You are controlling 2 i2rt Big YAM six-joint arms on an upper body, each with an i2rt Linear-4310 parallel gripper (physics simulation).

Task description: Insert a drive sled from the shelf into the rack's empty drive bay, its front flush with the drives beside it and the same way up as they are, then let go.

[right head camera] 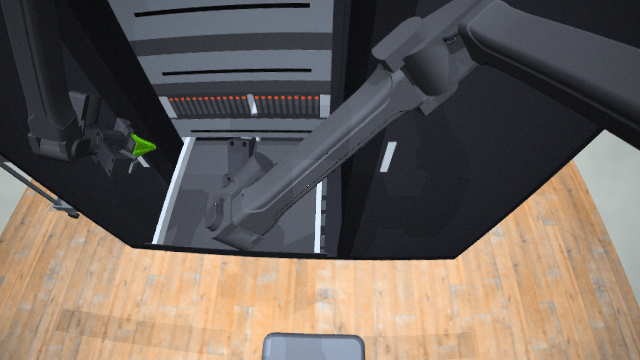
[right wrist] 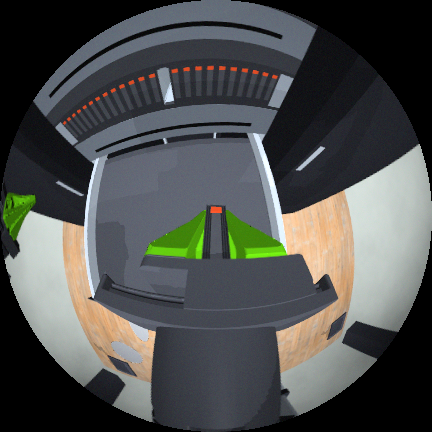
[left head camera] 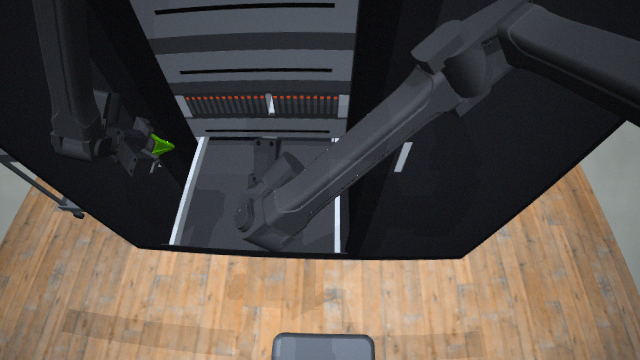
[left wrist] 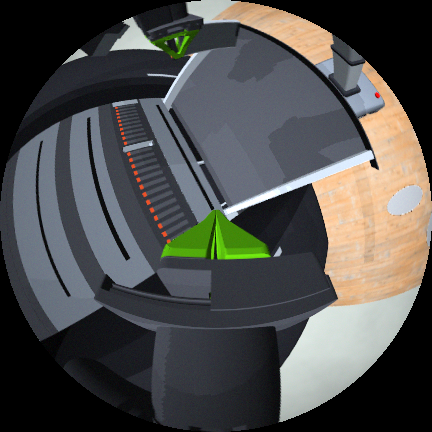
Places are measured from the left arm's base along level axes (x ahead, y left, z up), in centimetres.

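Pixels of known places: left gripper, fingertip midpoint: (right head camera: 155, 146) (right wrist: 35, 197) (left head camera: 173, 146) (left wrist: 215, 215); right gripper, fingertip midpoint: (right wrist: 215, 215) (left wrist: 177, 55).
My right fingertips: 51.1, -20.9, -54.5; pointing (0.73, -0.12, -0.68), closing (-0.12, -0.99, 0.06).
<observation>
Ahead of a thing's pixels: the offset from my right fingertips to its middle, as dx, dy, dz. "spot": to the spot under its first point. Level surfaces: height alone.
The rack's row of dark drives with orange tabs {spot: +21.3, +18.0, +2.5} (left head camera: 227, 106) (right head camera: 207, 106) (right wrist: 215, 84) runs across above the pulled-out grey shelf {dz -14.5} (left head camera: 220, 165) (left wrist: 260, 105) (right wrist: 165, 175). A light divider splits the row. I cannot make out the empty bay. My right gripper (right wrist: 215, 215) (left wrist: 177, 55) is shut on a narrow dark drive sled {-5.9, +0.9, -1.1} (right wrist: 216, 237) with an orange end, held over the shelf in front of the row. In the head views the arm hides its fingertips. My left gripper (left head camera: 172, 146) (right head camera: 154, 146) (left wrist: 215, 215) is shut with its green tips together, left of the shelf.
Light rails (left head camera: 186, 195) (right wrist: 272, 195) edge the shelf on both sides. Dark side panels {spot: +19.3, -51.7, -45.8} (left head camera: 425, 200) (right head camera: 415, 200) flank the rack. The right forearm (left head camera: 360, 150) (right head camera: 320, 155) crosses over the shelf from the right. A grey rounded base {dz -102.5} (left head camera: 323, 347) (right head camera: 314, 347) stands on the wood floor in front.
</observation>
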